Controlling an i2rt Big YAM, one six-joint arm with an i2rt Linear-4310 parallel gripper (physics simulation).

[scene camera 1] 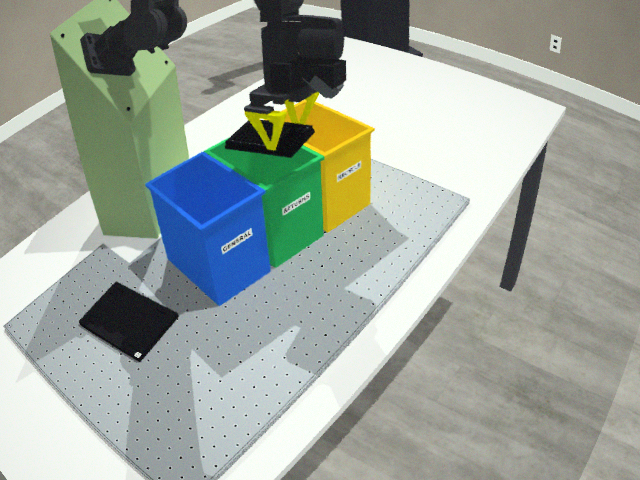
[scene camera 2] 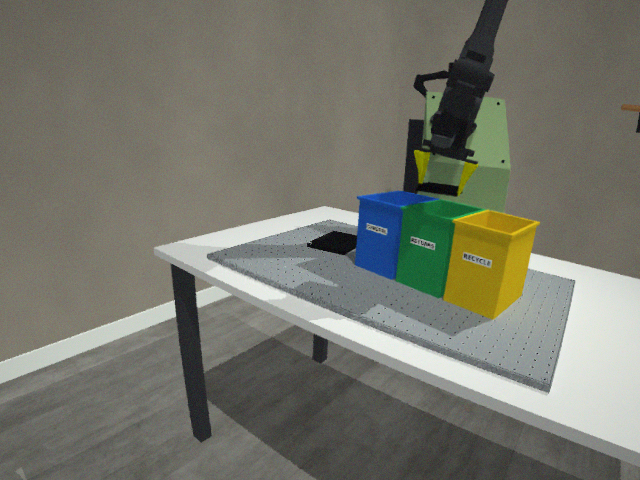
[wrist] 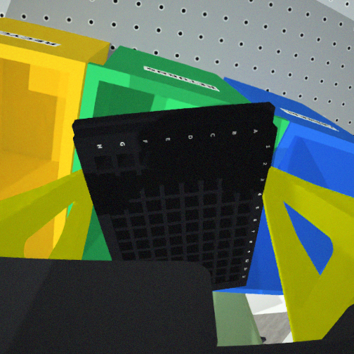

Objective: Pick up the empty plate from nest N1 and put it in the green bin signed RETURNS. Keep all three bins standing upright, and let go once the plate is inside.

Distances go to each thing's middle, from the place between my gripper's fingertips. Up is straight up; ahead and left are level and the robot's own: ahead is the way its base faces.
My hand is 14 cm above the green returns bin (scene camera 2: 427, 232), 5 cm past it and 2 cm to the left of it. Also, from my hand: yellow recycle bin (scene camera 2: 490, 254) 14 cm below, 10 cm to the left, 9 cm behind; then black plate (scene camera 1: 293, 136) 2 cm to the right, 2 cm behind; then blue general bin (scene camera 1: 211, 219) 15 cm to the right, 14 cm below, 2 cm behind.
